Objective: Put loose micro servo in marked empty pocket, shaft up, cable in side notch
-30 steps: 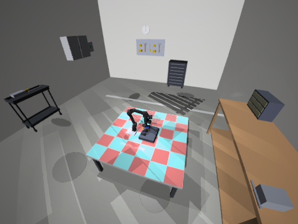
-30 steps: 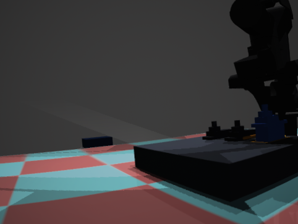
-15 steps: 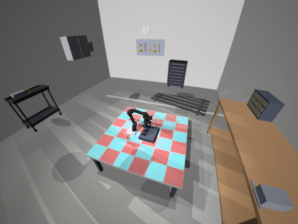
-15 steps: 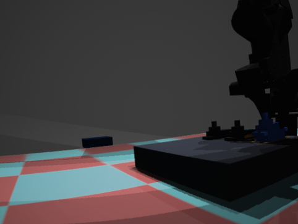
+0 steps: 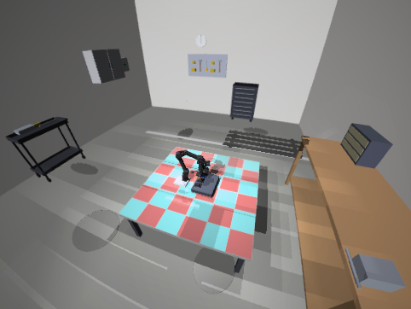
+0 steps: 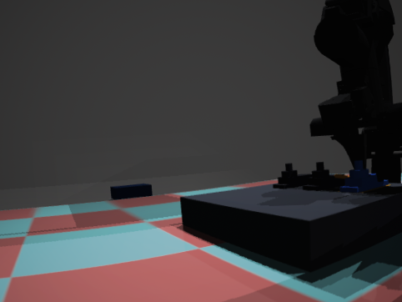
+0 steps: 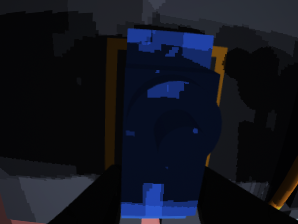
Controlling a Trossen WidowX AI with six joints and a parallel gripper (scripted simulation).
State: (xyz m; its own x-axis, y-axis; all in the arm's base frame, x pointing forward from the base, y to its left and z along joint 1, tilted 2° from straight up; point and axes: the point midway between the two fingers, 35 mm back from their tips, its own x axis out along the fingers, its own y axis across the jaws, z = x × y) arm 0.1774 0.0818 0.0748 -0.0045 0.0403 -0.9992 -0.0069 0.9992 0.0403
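The dark robot deck lies 120 mm ahead of my gripper tip, 70 mm to the right of it and 30 mm below it.
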